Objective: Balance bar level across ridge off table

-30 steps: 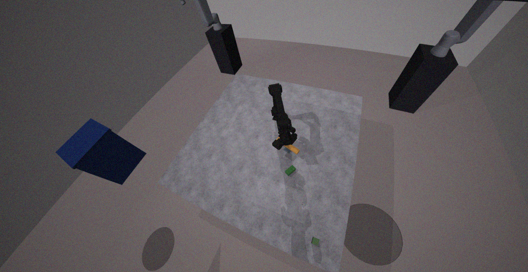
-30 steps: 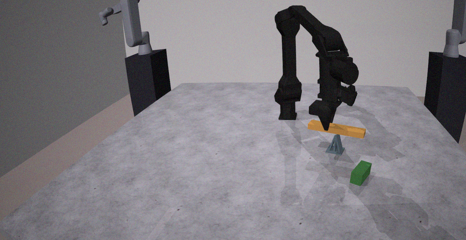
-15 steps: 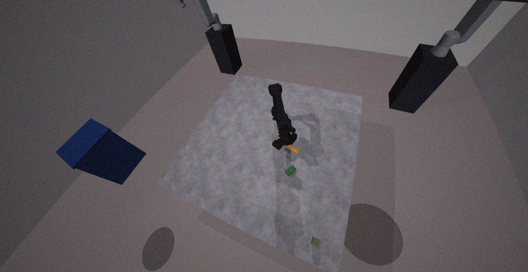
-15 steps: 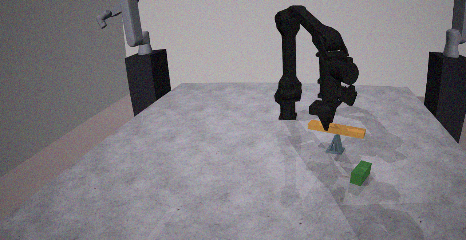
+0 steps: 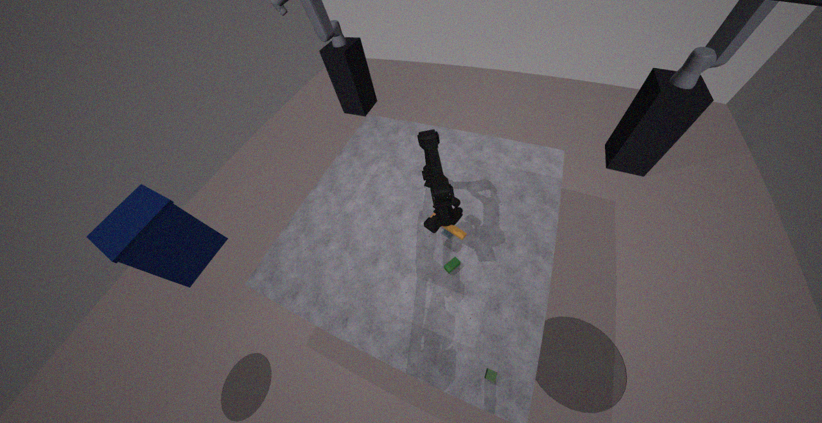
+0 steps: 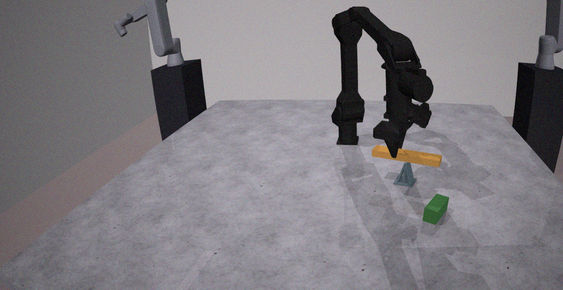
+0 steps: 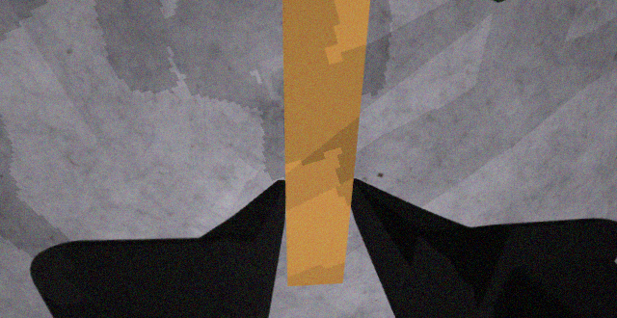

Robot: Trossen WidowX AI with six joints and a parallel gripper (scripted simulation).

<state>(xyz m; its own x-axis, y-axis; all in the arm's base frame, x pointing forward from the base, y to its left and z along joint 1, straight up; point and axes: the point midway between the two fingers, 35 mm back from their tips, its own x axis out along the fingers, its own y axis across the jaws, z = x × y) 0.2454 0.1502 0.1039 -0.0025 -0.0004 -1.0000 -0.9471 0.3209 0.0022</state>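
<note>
Right now my gripper tip is 3 cm to the right of the orange bar and 1 cm short of it. The rest, counted from my gripper tip: green block: 16 cm ahead, 10 cm to the left, 5 cm below.
</note>
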